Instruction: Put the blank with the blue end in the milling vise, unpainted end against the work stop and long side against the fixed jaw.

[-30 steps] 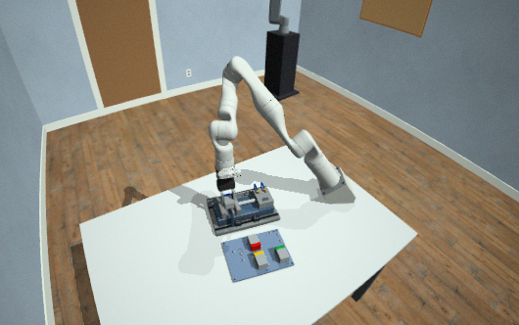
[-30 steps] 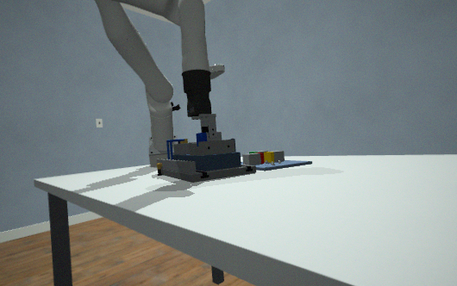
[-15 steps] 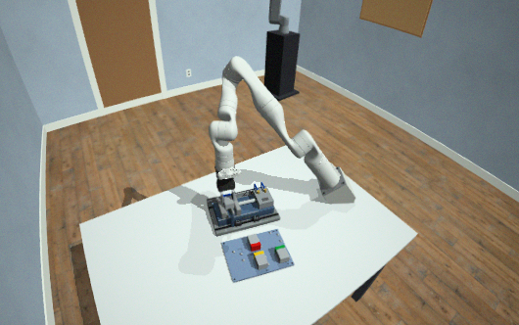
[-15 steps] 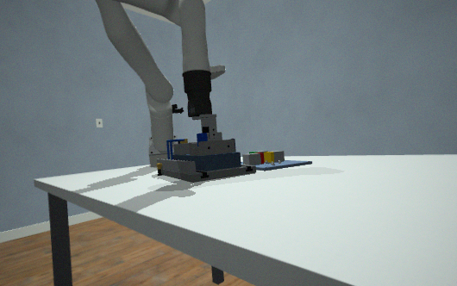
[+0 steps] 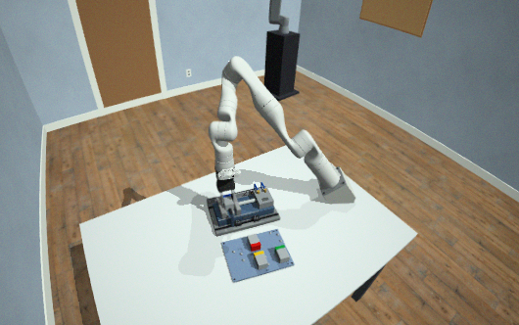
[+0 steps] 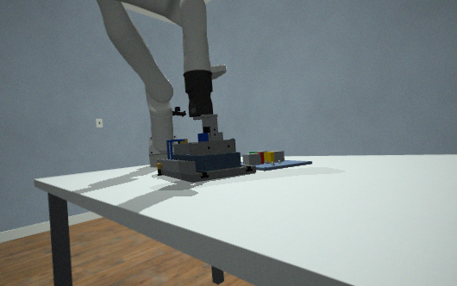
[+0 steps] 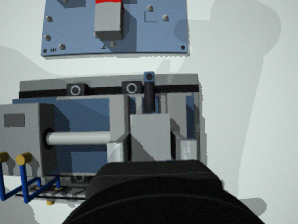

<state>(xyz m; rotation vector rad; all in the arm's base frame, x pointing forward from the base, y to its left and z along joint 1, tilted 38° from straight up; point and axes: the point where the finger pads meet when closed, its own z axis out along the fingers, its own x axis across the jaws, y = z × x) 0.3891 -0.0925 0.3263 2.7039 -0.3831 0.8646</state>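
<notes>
My gripper is now 20 mm above the blue-ended blank. From my hand the other things lie so: red-ended blank (20 mm ahead, 190 mm to the left, 90 mm below); then blue plate (40 mm ahead, 230 mm to the left, 120 mm below); then milling vise (60 mm behind, 30 mm to the left, 80 mm below).
</notes>
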